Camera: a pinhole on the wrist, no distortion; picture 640 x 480 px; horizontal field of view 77.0 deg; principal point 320.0 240.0 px. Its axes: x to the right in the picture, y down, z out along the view. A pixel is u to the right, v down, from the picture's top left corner.
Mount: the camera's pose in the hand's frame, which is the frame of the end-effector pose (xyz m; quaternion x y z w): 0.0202 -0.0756 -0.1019 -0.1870 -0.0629 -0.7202 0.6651
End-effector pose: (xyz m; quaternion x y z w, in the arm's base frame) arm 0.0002 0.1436 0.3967 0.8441 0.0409 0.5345 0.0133
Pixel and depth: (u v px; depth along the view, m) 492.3 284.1 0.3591
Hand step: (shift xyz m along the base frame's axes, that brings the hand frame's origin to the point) 0.2954 0.1171 -0.0187
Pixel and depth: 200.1 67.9 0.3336
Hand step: 0.1598 -0.1456 -0.1212
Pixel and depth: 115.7 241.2 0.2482
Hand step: 0.1123 -0.1181 0.0386
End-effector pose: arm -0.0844 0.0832 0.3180 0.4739 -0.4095 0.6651 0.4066
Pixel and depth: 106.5 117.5 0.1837
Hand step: -0.0663 -0.0664 -0.0006
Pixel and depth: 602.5 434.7 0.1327
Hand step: 0.1057 0.0172 0.1290
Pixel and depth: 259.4 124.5 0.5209
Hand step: -0.0599 -0.4159 0.0249
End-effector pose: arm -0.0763 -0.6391 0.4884 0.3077 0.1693 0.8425 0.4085
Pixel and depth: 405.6 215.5 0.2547
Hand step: 0.1000 0.0679 0.1149
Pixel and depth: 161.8 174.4 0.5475
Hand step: 0.0155 -0.1490 0.4459
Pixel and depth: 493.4 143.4 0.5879
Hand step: 0.4295 0.0618 0.3555
